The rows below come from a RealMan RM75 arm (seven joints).
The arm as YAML. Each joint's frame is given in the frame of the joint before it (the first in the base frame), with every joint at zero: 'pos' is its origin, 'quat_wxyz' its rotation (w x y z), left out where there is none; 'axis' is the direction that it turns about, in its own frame. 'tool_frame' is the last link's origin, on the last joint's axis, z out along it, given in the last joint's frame.
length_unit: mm
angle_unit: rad
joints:
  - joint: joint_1
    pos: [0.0, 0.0, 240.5]
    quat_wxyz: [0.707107, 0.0, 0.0, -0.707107]
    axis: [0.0, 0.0, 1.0]
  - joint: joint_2
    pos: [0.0, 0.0, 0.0]
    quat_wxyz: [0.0, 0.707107, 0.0, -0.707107]
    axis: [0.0, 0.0, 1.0]
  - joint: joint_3
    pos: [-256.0, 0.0, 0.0]
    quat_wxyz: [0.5, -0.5, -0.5, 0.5]
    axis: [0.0, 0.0, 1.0]
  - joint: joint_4
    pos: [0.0, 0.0, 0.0]
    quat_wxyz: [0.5, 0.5, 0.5, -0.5]
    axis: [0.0, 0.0, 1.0]
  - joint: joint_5
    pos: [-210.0, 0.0, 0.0]
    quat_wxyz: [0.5, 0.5, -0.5, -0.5]
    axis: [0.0, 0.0, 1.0]
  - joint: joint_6
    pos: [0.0, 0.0, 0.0]
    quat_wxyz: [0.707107, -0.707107, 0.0, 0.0]
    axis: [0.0, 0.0, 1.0]
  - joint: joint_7
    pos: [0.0, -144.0, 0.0]
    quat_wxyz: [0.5, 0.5, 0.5, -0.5]
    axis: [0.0, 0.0, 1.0]
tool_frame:
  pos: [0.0, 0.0, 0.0]
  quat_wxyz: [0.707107, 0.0, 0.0, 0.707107]
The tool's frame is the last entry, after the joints.
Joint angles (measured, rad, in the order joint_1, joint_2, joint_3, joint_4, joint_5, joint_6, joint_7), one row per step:
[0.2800, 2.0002, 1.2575, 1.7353, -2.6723, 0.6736, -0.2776]
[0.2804, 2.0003, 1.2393, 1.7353, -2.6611, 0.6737, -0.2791]
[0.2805, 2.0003, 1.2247, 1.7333, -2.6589, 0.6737, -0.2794]
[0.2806, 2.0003, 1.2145, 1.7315, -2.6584, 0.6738, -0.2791]
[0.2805, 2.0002, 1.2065, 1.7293, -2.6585, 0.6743, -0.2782]
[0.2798, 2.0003, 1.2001, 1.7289, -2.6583, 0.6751, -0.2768]
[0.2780, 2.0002, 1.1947, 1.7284, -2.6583, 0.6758, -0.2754]
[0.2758, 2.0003, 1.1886, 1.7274, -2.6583, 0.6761, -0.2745]
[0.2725, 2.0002, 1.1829, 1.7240, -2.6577, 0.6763, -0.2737]
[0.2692, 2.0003, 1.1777, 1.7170, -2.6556, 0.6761, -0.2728]
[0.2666, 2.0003, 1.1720, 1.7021, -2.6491, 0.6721, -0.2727]
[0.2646, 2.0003, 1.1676, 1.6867, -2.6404, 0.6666, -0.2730]
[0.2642, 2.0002, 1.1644, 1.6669, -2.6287, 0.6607, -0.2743]
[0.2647, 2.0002, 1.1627, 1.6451, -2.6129, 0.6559, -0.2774]
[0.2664, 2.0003, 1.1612, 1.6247, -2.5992, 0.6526, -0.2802]
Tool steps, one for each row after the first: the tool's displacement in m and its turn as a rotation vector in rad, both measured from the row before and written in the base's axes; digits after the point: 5 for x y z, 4 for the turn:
[-0.00225, -0.00367, -0.00557, -0.0218, 0.0036, 0.0065]
[-0.00070, -0.00258, -0.00433, -0.0145, -0.0030, 0.0042]
[-0.00029, -0.00176, -0.00301, -0.0098, -0.0028, 0.0024]
[0.00018, -0.00136, -0.00244, -0.0079, -0.0028, 0.0005]
[-0.00006, -0.00130, -0.00184, -0.0064, -0.0010, 0.0002]
[0.00046, -0.00120, -0.00153, -0.0053, -0.0011, -0.0013]
[0.00060, -0.00135, -0.00179, -0.0059, -0.0014, -0.0013]
[0.00172, -0.00127, -0.00196, -0.0064, -0.0022, -0.0046]
[0.00266, -0.00107, -0.00236, -0.0075, -0.0020, -0.0082]
[0.00415, -0.00072, -0.00342, -0.0099, -0.0008, -0.0126]
[0.00393, -0.00046, -0.00311, -0.0089, 0.0016, -0.0126]
[0.00469, -0.00004, -0.00339, -0.0100, 0.0017, -0.0153]
[0.00501, 0.00008, -0.00345, -0.0116, 0.0027, -0.0174]
[0.00448, 0.00014, -0.00318, -0.0108, 0.0012, -0.0155]

